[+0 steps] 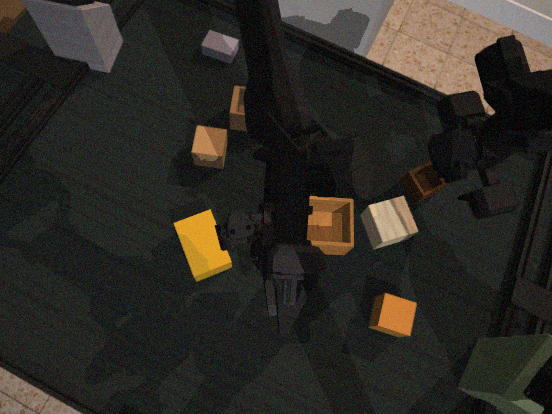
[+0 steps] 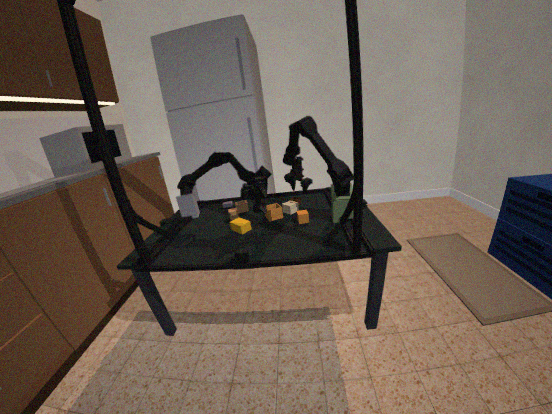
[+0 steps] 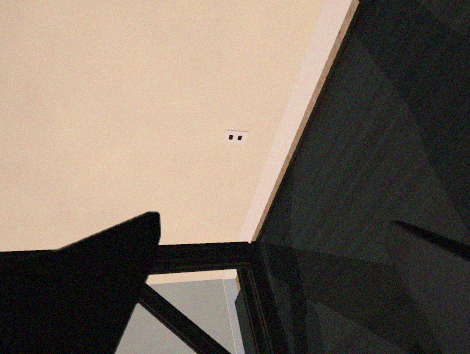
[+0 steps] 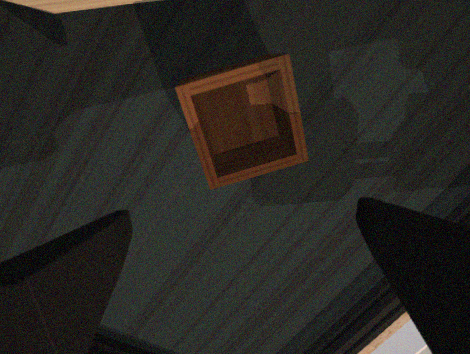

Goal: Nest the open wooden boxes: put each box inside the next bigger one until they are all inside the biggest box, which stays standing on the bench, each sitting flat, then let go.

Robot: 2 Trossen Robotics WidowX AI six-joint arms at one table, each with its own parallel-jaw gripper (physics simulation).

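Places are measured from the left arm's base along level axes (x ahead, y left, z up), in millimetres.
Pixels of known places: left gripper, fingertip midpoint: [image 1: 277, 323] [image 2: 265, 205] [image 3: 272, 227]; right gripper, fingertip midpoint: [image 2: 298, 192] [image 4: 244, 215]; left arm's base at its link origin: [image 1: 67, 0] [image 2: 186, 198]; right arm's base at its link origin: [image 2: 342, 190].
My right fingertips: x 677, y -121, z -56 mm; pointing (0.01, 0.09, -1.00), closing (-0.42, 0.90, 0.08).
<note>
Ahead of a thing's pixels: the offset from my right fingertips to its top centre.
Three open wooden boxes stand on the dark bench. The mid-brown box {dx -185, dy -128, dz -8 mm} [image 1: 343, 242] [image 2: 273, 212] is at the centre, and a lighter patch shows inside it. A light box {dx -348, dy +53, dz -14 mm} [image 1: 237, 108] is at the back, half hidden by an arm. A small dark brown box {dx -28, dy -6, dz -30 mm} [image 1: 421, 181] [image 4: 249, 121] stands upright at the right. My right gripper [image 1: 457, 164] [image 2: 299, 182] [image 4: 244, 211] is open and empty, hanging above and just beside the dark box. My left gripper [image 1: 282, 304] [image 2: 254, 193] is open and empty, lying level just left of the mid-brown box.
Solid blocks lie around: yellow {dx -367, dy -201, dz -24 mm} [image 1: 202, 244] [image 2: 241, 225], tan {dx -400, dy -34, dz -19 mm} [image 1: 209, 145], pale wood {dx -82, dy -96, dz -19 mm} [image 1: 389, 222] [image 2: 290, 207], orange {dx -57, dy -244, dz -19 mm} [image 1: 393, 314] [image 2: 303, 216] and lavender {dx -440, dy +185, dz -44 mm} [image 1: 220, 45]. The grey [image 1: 91, 34] and green [image 2: 340, 205] arm bases stand at the bench ends.
</note>
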